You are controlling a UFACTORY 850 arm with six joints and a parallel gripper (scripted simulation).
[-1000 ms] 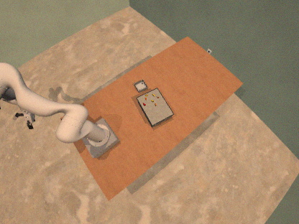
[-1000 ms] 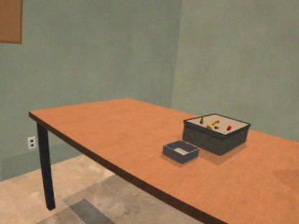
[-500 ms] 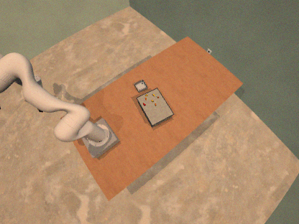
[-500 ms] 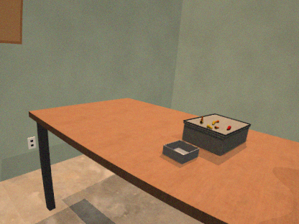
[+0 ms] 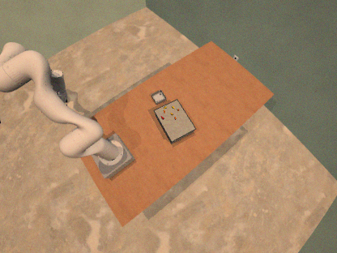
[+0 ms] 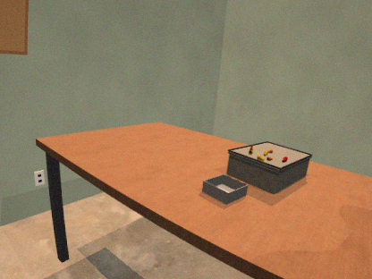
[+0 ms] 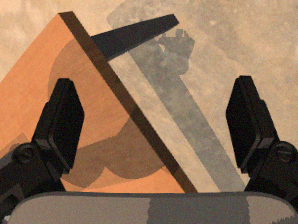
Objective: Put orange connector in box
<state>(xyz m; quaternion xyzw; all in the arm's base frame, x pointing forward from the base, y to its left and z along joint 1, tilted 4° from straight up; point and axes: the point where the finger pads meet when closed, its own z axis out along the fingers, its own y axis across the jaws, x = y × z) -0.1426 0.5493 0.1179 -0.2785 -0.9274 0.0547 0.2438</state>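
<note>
My gripper is now 69 cm short of the grey tool case, 61 cm to the left of it and 10 cm above it. From my hand the other things lie so: red connector (62 cm ahead, 55 cm to the right, 7 cm below).
</note>
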